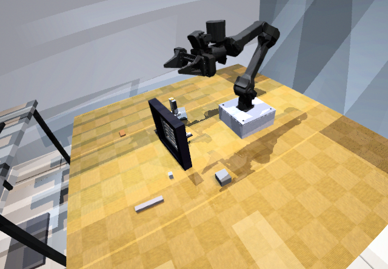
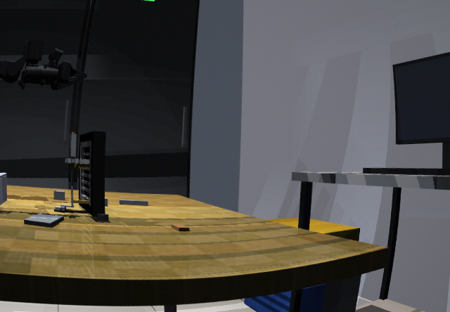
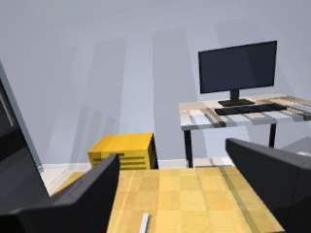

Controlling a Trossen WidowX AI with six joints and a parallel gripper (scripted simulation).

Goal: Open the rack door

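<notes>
The upright door handle is 60 mm behind my gripper tip, 130 mm to the right of it and 260 mm below it. From my gripper tip the other things lie so: flat dark plate 160 mm behind, 290 mm to the right, 390 mm below; grey bar 230 mm ahead, 80 mm to the left, 390 mm below.
</notes>
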